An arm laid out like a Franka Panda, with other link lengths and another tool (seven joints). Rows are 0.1 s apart.
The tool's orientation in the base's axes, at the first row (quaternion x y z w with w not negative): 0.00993, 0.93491, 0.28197, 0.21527
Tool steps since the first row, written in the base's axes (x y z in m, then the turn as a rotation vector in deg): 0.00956, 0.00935, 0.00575, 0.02, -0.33, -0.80; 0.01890, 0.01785, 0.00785, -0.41, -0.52, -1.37; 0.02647, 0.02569, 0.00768, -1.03, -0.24, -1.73; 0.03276, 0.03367, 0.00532, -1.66, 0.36, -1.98; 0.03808, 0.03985, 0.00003, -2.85, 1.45, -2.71; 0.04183, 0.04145, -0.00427, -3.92, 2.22, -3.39; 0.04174, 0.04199, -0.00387, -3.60, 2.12, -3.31; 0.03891, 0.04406, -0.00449, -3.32, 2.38, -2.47
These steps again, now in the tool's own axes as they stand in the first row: -0.00965, 0.00993, 0.00449, 0.25, -0.70, 0.43; -0.01776, 0.01724, 0.01117, 0.84, -1.12, 0.59; -0.02346, 0.02296, 0.01849, 1.59, -1.02, 0.75; -0.02712, 0.02777, 0.02700, 2.34, -0.58, 0.99; -0.02898, 0.02961, 0.03636, 3.86, 0.07, 1.62; -0.03045, 0.02828, 0.04194, 5.21, 0.47, 2.10; -0.03045, 0.02896, 0.04189, 4.88, 0.39, 2.12; -0.02735, 0.03066, 0.04228, 4.33, 1.03, 1.74
